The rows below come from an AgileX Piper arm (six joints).
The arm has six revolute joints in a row. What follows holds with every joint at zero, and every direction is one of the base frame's.
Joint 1 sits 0.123 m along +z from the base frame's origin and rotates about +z.
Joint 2 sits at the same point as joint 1 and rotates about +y.
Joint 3 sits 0.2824 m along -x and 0.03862 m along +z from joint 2 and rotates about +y.
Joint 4 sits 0.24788 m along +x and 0.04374 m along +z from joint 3 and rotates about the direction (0.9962, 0, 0.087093).
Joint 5 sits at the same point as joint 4 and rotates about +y.
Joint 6 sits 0.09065 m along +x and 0.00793 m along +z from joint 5 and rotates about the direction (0.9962, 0, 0.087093).
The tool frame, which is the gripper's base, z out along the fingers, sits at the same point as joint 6; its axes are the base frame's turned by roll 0, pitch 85 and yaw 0 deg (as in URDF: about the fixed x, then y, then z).
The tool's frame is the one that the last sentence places.
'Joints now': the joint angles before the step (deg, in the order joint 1, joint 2, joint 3, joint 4, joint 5, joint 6). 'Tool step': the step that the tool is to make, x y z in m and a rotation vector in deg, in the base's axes. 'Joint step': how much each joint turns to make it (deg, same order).
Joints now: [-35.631, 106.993, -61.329, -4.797, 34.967, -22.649]
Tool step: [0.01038, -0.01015, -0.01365, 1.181, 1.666, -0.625]
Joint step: [-0.328, 4.435, -3.623, 0.000, 1.245, 0.225]
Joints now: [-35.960, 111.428, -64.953, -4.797, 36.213, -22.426]
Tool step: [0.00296, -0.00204, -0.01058, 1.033, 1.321, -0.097]
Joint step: [0.004, 2.228, -0.960, 0.112, 0.409, 0.001]
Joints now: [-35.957, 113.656, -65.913, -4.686, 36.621, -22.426]
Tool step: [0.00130, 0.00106, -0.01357, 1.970, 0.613, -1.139]
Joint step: [0.000, 2.139, -0.001, 1.680, -0.487, 0.000]
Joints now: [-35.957, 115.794, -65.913, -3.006, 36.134, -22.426]
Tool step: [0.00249, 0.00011, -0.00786, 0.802, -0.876, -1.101]
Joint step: [0.001, 1.284, 0.000, 1.601, -1.523, 0.000]
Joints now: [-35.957, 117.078, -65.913, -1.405, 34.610, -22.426]
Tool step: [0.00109, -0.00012, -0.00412, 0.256, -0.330, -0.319]
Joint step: [-0.001, 0.673, 0.000, 0.590, -0.791, -0.100]
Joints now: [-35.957, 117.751, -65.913, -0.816, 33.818, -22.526]
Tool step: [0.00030, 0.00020, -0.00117, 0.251, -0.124, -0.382]
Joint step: [0.001, 0.187, 0.001, 0.376, -0.140, 0.110]
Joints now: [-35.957, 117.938, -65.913, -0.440, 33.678, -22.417]
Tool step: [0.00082, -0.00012, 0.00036, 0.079, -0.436, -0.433]
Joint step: [-0.001, 0.000, -0.087, 0.441, -0.220, 0.112]
